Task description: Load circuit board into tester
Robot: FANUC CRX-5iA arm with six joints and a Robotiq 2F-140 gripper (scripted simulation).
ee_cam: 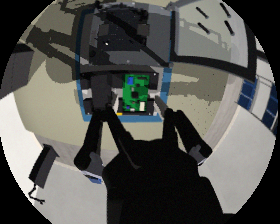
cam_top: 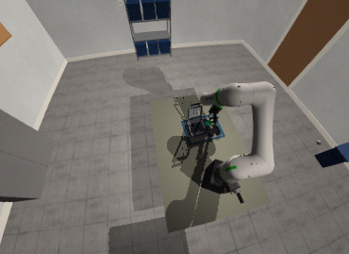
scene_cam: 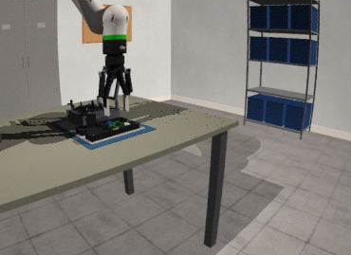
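Now: the green circuit board 70 mm below my hand. The rest, counted from my hand: tester lid: 170 mm to the left, 90 mm ahead, 90 mm above; then tester plate: 180 mm to the left, 30 mm behind, 20 mm below.
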